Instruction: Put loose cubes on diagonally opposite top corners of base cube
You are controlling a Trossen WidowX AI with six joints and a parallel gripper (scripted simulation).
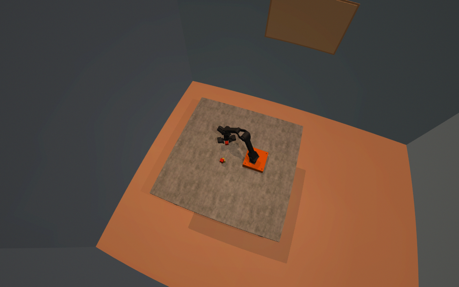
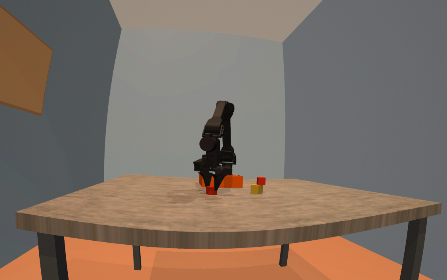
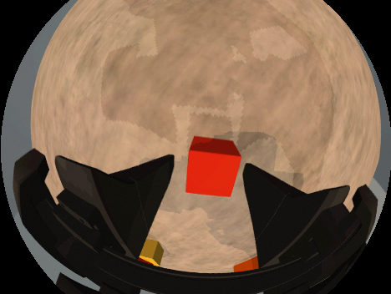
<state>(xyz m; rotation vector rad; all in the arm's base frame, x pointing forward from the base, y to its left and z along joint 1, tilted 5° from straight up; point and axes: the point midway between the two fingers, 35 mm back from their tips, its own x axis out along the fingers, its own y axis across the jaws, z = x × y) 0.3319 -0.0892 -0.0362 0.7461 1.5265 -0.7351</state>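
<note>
The yellow cube is 20 cm to the left of my gripper tip and 5 cm behind it.
</note>
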